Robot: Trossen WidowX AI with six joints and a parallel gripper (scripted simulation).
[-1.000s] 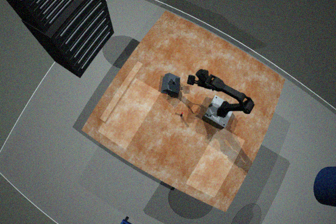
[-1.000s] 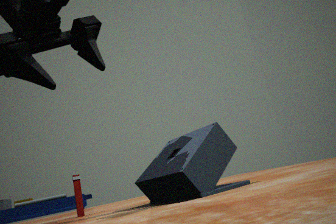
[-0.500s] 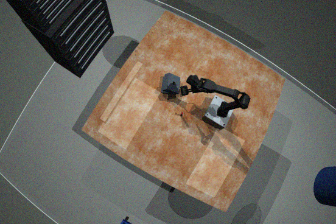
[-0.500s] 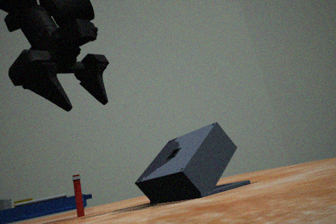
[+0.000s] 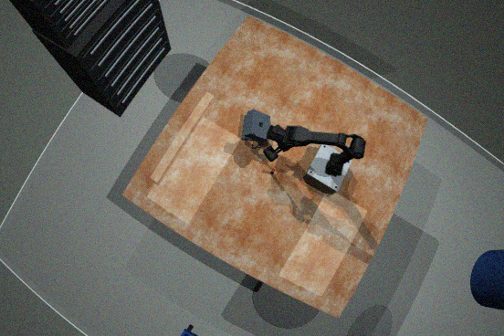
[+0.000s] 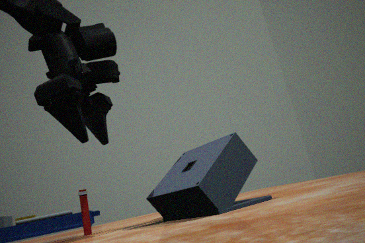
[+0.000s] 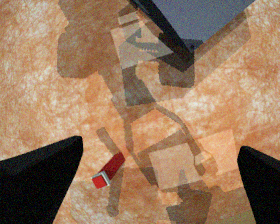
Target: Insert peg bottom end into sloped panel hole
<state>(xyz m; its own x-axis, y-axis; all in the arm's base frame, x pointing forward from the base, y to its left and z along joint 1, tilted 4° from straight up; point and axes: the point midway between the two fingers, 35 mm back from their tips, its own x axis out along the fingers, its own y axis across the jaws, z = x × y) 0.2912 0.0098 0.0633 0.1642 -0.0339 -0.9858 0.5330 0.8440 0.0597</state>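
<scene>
Now: the red peg 9 cm to the left of my gripper tip, 9 cm below it and 2 cm behind it. From my gripper tip the other things lie so: blue-grey sloped panel block (12 cm ahead, 11 cm to the right, 10 cm below).
</scene>
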